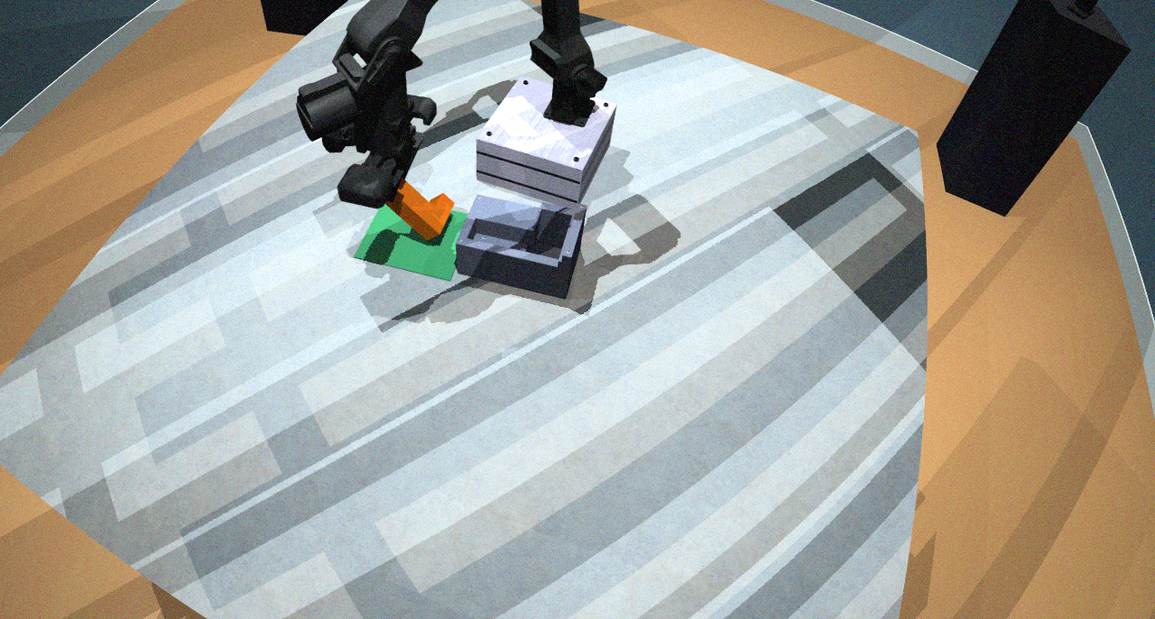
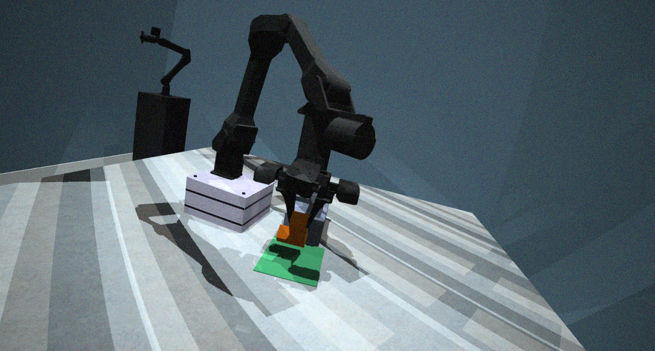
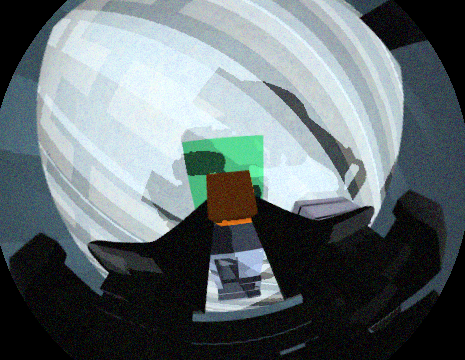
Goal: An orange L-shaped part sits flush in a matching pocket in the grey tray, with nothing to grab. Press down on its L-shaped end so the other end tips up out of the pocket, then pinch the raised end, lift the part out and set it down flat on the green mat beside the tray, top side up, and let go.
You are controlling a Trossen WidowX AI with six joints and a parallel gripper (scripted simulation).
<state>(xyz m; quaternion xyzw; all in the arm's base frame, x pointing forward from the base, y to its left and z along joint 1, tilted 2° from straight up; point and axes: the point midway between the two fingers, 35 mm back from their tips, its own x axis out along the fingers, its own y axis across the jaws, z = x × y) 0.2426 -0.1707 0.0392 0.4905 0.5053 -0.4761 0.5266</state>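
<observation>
The orange L-shaped part lies 20 mm behind my gripper tip, 30 mm to the left of it and 30 mm below it. From my gripper tip the other things lie so: green mat 20 mm to the left, 100 mm below.
</observation>
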